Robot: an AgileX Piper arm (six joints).
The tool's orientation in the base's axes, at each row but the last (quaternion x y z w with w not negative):
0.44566, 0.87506, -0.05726, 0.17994
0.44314, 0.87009, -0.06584, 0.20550
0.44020, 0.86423, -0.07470, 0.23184
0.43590, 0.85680, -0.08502, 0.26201
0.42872, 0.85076, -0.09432, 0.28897
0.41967, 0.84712, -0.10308, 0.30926
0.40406, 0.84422, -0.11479, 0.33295
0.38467, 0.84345, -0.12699, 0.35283
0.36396, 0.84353, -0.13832, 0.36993
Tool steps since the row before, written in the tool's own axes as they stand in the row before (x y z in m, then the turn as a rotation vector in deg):
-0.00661, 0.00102, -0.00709, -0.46, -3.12, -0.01
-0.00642, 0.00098, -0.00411, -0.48, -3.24, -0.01
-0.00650, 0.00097, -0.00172, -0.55, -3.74, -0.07
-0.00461, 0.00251, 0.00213, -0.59, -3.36, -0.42
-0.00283, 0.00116, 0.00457, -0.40, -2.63, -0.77
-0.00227, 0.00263, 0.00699, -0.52, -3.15, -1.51
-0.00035, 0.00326, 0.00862, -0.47, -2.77, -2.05
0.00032, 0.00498, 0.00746, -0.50, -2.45, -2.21
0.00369, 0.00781, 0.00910, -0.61, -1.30, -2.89
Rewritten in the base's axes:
0.00250, -0.00256, 0.00906, -2.25, -2.21, -0.01
0.00291, -0.00297, 0.00646, -2.34, -2.29, -0.01
0.00348, -0.00356, 0.00462, -2.72, -2.62, 0.04
0.00501, -0.00252, 0.00081, -2.53, -2.29, 0.39
0.00410, -0.00306, -0.00200, -2.19, -1.57, 0.63
0.00613, -0.00286, -0.00390, -2.86, -1.65, 1.24
0.00668, -0.00209, -0.00601, -2.85, -1.13, 1.64
0.00724, -0.00010, -0.00530, -2.68, -0.85, 1.79
0.00866, 0.00276, -0.00866, -2.16, 0.23, 2.38

